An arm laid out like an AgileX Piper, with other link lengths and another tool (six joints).
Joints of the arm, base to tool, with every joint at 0 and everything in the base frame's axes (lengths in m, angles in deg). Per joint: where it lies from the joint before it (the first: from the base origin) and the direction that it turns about. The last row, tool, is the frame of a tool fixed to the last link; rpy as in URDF.
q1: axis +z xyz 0 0 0.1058
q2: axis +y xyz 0 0 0
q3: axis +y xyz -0.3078 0 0.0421
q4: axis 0.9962 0 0.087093 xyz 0.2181 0 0.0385
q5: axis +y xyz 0 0 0
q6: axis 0.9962 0 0.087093 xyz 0.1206 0 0.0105
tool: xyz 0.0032 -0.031 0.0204 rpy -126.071 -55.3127 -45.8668
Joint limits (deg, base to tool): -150..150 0..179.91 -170..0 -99.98..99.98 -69.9..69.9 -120..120
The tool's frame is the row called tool.
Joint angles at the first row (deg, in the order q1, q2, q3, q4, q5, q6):
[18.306, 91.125, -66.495, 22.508, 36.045, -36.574]
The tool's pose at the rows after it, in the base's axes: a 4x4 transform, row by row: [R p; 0 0 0 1], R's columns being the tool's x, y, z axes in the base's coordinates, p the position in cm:
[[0.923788 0.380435 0.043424 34.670], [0.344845 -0.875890 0.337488 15.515], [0.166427 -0.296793 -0.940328 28.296], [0 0 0 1]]
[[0.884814 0.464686 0.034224 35.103], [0.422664 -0.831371 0.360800 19.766], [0.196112 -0.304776 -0.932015 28.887], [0 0 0 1]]
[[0.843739 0.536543 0.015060 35.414], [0.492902 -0.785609 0.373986 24.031], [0.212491 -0.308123 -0.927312 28.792], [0 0 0 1]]
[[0.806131 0.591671 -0.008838 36.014], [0.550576 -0.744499 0.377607 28.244], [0.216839 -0.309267 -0.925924 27.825], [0 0 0 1]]
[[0.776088 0.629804 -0.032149 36.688], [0.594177 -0.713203 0.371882 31.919], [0.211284 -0.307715 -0.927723 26.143], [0 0 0 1]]
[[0.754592 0.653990 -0.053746 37.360], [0.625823 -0.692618 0.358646 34.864], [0.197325 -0.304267 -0.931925 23.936], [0 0 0 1]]
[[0.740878 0.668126 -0.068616 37.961], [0.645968 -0.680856 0.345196 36.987], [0.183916 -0.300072 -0.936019 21.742], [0 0 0 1]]
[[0.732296 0.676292 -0.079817 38.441], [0.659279 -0.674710 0.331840 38.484], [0.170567 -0.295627 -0.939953 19.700], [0 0 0 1]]
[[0.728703 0.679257 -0.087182 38.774], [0.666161 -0.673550 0.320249 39.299], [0.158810 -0.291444 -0.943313 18.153], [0 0 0 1]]
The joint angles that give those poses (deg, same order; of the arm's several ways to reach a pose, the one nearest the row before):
[23.042, 93.447, -71.483, 23.766, 36.381, -36.574]
[28.301, 97.077, -76.986, 24.271, 36.511, -36.573]
[33.097, 101.532, -82.577, 24.478, 36.692, -36.573]
[37.082, 107.334, -88.831, 24.535, 36.905, -36.575]
[40.052, 113.437, -94.785, 24.410, 37.104, -36.575]
[42.105, 119.296, -99.941, 24.172, 37.246, -36.590]
[43.400, 124.248, -104.010, 23.932, 37.162, -36.634]
[44.237, 128.292, -107.077, 23.689, 36.966, -36.673]
[44.644, 130.976, -108.840, 23.454, 36.721, -36.684]

